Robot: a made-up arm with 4 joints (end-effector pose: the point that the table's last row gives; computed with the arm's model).
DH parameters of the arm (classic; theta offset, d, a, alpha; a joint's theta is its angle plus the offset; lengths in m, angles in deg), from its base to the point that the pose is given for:
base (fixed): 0 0 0 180
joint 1: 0 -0.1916 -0.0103 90
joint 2: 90 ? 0.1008 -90
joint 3: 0 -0.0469 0.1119 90
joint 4: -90 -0.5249 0.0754 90
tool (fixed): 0 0.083 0 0
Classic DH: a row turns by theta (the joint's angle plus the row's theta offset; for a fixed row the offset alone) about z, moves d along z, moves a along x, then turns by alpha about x.
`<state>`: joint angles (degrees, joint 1 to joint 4).
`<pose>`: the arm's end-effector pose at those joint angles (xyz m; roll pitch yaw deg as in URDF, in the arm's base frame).
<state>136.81 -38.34 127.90 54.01</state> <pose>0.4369 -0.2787 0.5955 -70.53 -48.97 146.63</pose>
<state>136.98 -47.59 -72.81 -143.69</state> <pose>-0.1368 -0.4707 -0.2878 132.86 28.49 83.08</pose>
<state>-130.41 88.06 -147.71 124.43</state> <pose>-0.5083 -0.6981 0.1123 178.72 -36.06 163.44</pose>
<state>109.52 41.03 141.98 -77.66</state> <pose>0.5953 -0.3519 0.3835 -42.10 46.12 10.24</pose>
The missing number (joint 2, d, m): 0.2778
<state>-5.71 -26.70 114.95 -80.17</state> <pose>-0.2495 0.4554 0.5257 -122.05 17.13 74.91</pose>
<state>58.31 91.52 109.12 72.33</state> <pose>0.4825 -0.2106 0.0309 178.49 18.16 -129.65</pose>
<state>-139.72 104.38 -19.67 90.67</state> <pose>0.4673 -0.1954 0.1796 -175.05 -14.19 -60.59</pose>
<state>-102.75 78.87 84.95 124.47</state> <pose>-0.0991 0.3864 0.1980 -166.78 -32.77 0.36</pose>
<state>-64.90 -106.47 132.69 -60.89</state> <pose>-0.6933 0.0040 0.1203 164.36 -39.38 121.08</pose>
